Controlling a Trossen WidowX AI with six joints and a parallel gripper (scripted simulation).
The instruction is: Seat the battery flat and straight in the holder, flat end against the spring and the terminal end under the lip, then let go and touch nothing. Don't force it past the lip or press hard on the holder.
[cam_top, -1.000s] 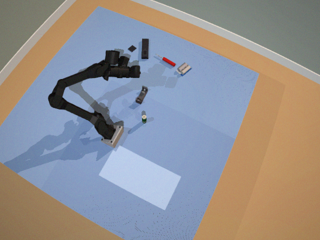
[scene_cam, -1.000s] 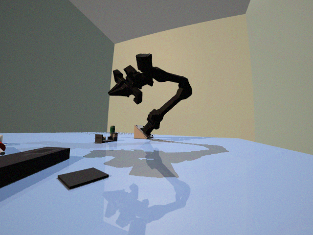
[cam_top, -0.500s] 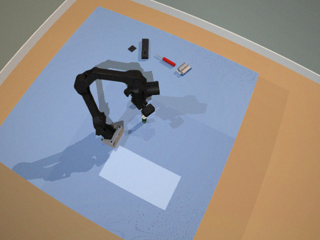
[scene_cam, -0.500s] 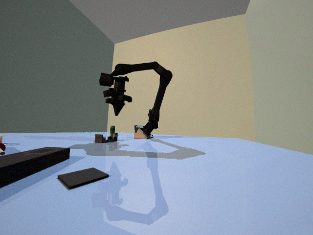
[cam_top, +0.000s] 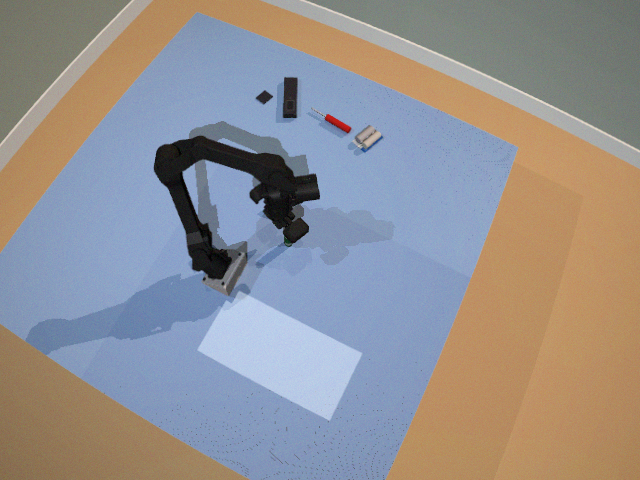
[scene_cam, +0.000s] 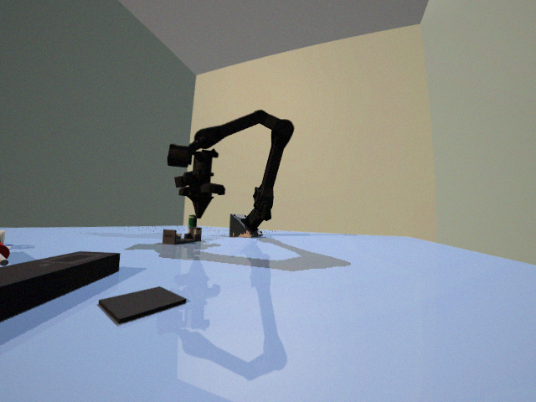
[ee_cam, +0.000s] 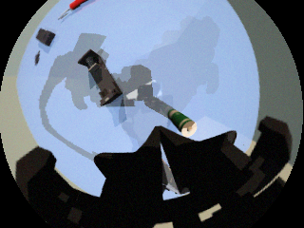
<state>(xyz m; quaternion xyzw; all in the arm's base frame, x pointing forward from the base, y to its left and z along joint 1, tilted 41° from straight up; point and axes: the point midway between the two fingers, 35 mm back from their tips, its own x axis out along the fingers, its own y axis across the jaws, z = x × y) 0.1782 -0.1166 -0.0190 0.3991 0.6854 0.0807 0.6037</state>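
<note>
The battery is 4 cm to the right of my gripper tip, 2 cm below it and 2 cm behind it. From my gripper tip the other things lie so: long black box (46 cm ahead, 17 cm to the left, 4 cm below); red-handled screwdriver (43 cm ahead, 5 cm below, 2 cm to the left); small black plate (43 cm ahead, 25 cm to the left, 6 cm below).
</note>
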